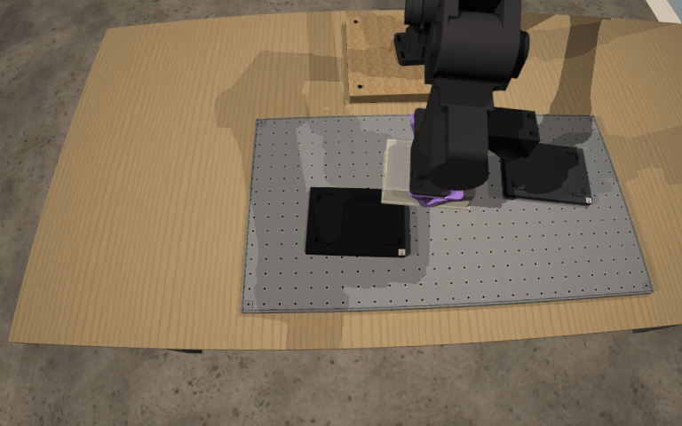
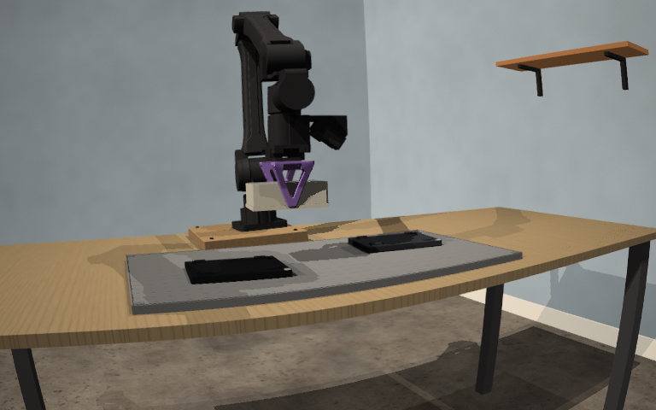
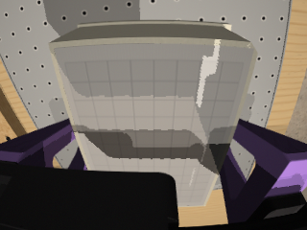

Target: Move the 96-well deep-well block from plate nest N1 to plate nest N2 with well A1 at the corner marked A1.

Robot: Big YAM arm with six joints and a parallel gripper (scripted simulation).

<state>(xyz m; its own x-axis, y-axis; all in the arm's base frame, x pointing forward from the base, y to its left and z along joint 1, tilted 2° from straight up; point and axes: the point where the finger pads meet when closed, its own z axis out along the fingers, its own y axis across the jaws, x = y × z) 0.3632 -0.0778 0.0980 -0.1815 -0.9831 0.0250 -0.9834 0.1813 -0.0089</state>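
My gripper is now 5 cm past the black plate nest N2, 26 cm to the right of it and 11 cm above it. Also, from my hand: cream 96-well deep-well block (1 cm above); black nest N1 (2 cm ahead, 10 cm to the right, 11 cm below).
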